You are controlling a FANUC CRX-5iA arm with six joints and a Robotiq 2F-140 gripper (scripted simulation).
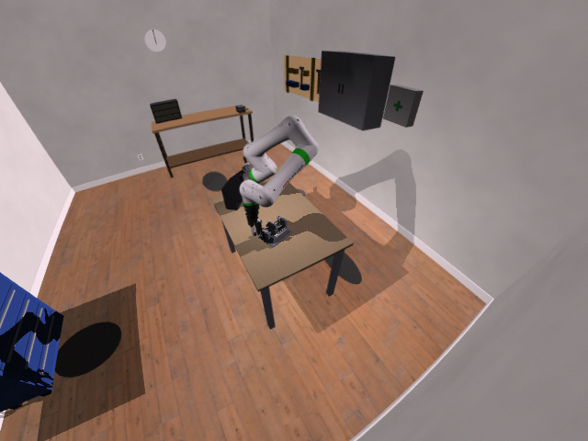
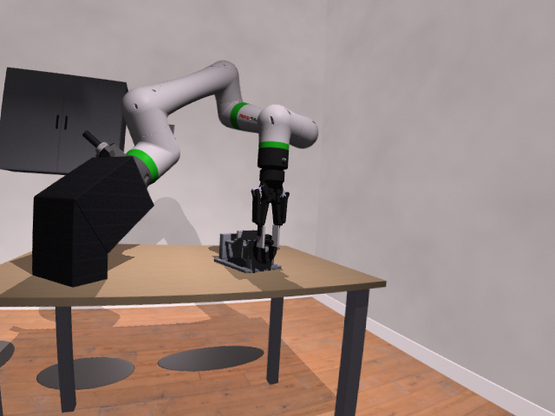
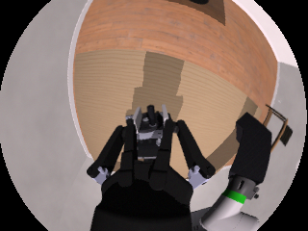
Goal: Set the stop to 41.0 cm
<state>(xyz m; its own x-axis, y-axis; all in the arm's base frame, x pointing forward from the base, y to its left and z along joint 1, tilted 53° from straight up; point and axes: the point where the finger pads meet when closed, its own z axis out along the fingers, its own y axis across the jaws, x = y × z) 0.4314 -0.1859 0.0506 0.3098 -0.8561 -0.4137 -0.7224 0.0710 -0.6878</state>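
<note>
Right now my hand is 20 mm to the right of the black handwheel and 20 mm above it. Round my hand: grey stop (20 mm behind, 130 mm to the left, 30 mm below).
</note>
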